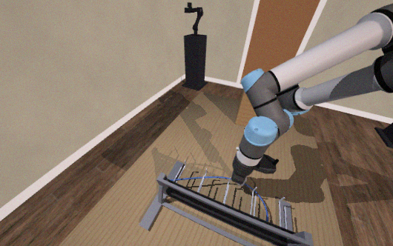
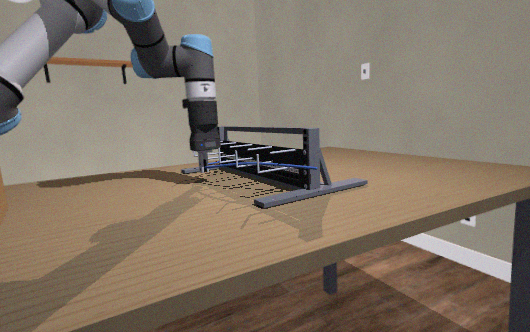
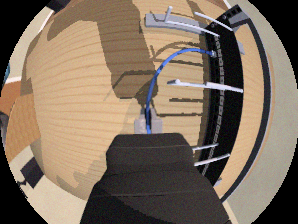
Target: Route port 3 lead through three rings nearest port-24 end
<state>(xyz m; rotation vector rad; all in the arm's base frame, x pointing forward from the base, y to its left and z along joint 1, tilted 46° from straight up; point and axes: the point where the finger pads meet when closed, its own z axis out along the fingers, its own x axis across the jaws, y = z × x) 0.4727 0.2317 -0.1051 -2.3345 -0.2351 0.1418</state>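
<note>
Now: hand 15 cm short of the grey rack, 3 cm to the left of it and 2 cm below it.
</note>
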